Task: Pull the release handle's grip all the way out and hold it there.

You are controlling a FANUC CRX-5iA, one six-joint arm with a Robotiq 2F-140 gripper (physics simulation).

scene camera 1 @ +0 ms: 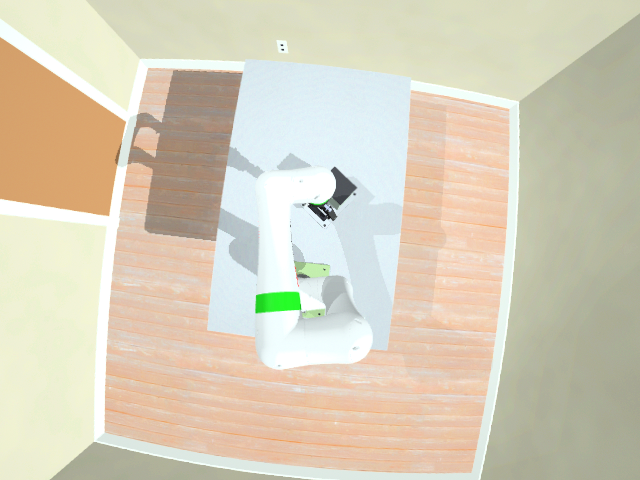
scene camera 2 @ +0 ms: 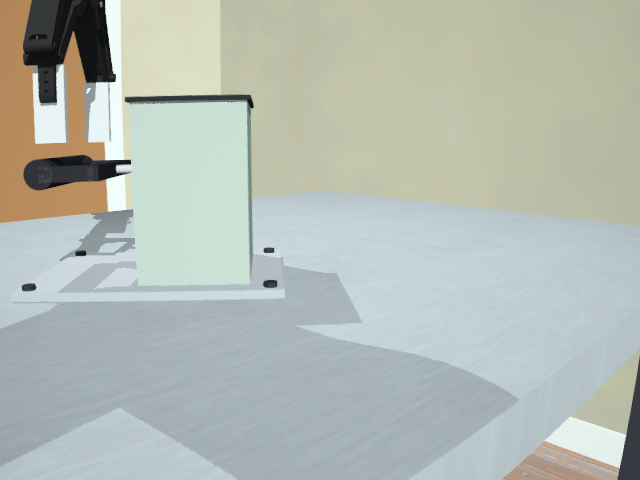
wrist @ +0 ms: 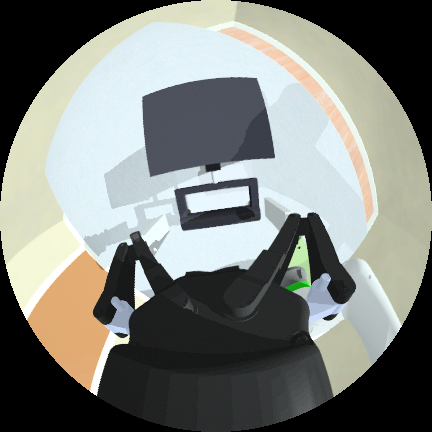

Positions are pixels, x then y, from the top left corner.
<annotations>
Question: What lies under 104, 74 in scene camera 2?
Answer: My gripper.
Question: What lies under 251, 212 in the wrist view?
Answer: A release handle grip.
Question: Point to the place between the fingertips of my gripper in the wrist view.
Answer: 214, 214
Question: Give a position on a base plate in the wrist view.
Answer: At 228, 197
</annotations>
